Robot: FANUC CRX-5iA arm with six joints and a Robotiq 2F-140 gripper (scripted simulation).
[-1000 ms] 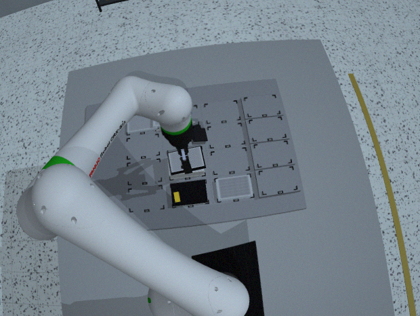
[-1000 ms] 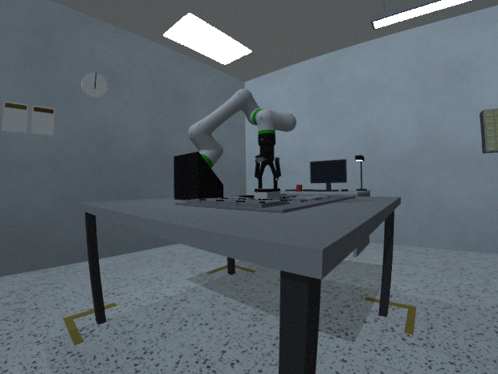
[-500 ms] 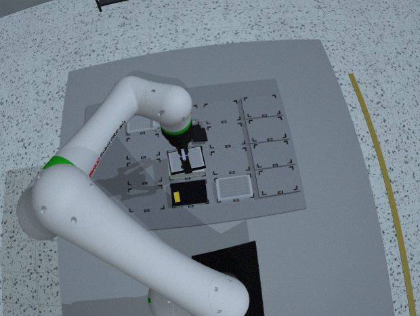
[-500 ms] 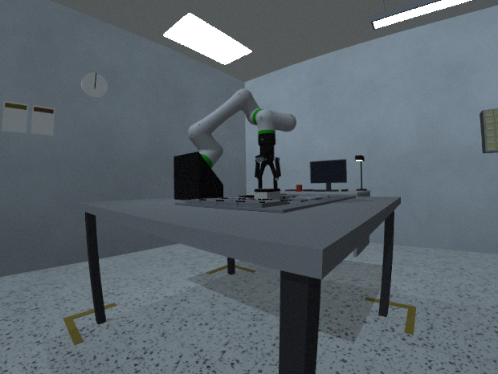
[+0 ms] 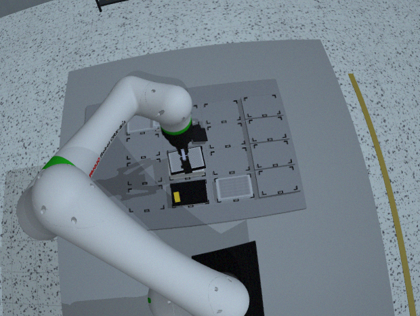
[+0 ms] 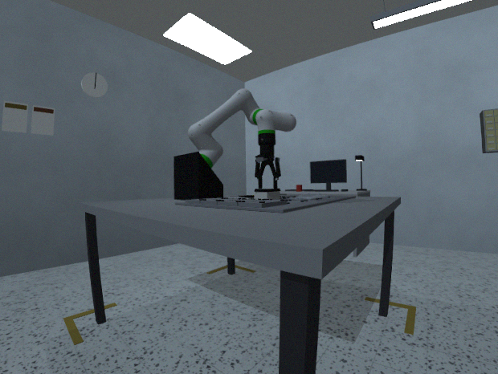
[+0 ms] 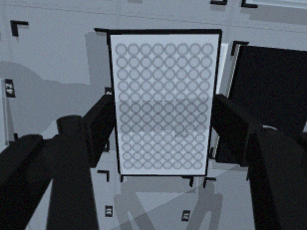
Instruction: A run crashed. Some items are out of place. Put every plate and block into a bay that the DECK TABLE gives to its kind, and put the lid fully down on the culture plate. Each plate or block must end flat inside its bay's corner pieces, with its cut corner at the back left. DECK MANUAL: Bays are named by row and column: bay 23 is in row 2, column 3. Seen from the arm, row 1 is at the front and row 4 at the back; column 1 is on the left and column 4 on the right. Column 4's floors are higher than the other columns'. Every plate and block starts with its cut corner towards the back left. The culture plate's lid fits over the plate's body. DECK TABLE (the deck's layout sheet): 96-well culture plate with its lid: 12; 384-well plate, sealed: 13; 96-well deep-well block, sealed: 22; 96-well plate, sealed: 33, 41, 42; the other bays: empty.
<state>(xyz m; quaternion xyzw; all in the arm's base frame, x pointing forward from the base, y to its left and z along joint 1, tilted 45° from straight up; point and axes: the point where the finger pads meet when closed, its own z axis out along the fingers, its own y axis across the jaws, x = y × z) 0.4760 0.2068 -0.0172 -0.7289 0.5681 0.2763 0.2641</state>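
Right now the dark-sided plate is 20 mm below my hand. From my hand the other things lie so: black lid 110 mm behind, 60 mm below, 10 mm to the right; culture plate 110 mm behind, 60 mm below, 10 mm to the right; deep-well block 50 mm below, 10 mm behind.
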